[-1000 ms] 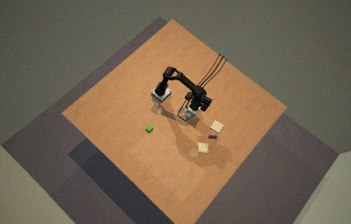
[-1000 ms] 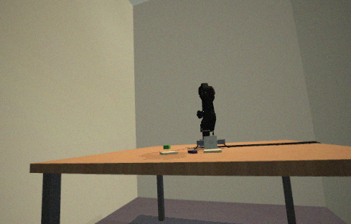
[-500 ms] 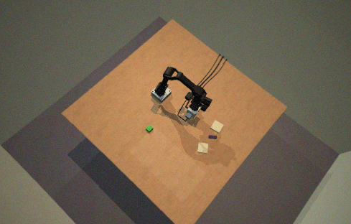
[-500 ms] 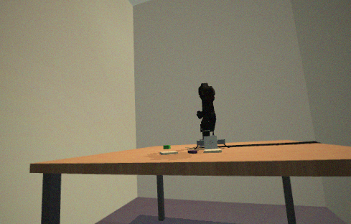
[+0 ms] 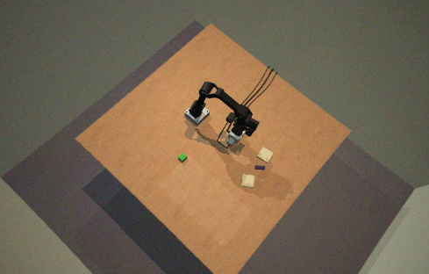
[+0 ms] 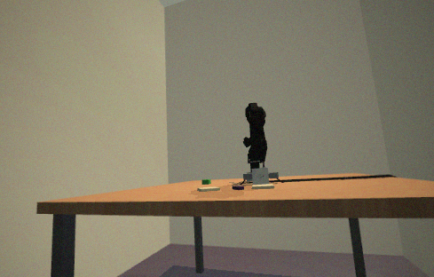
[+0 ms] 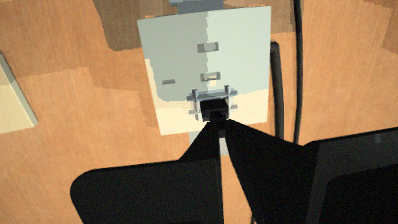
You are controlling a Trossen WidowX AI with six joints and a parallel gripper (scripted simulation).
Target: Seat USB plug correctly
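My gripper tip is now 20 mm above the black USB plug. From my gripper tip the other things lie so: green cube (370 mm to the right, 140 mm behind, 90 mm below); purple block (260 mm ahead, 100 mm below, 70 mm to the right).
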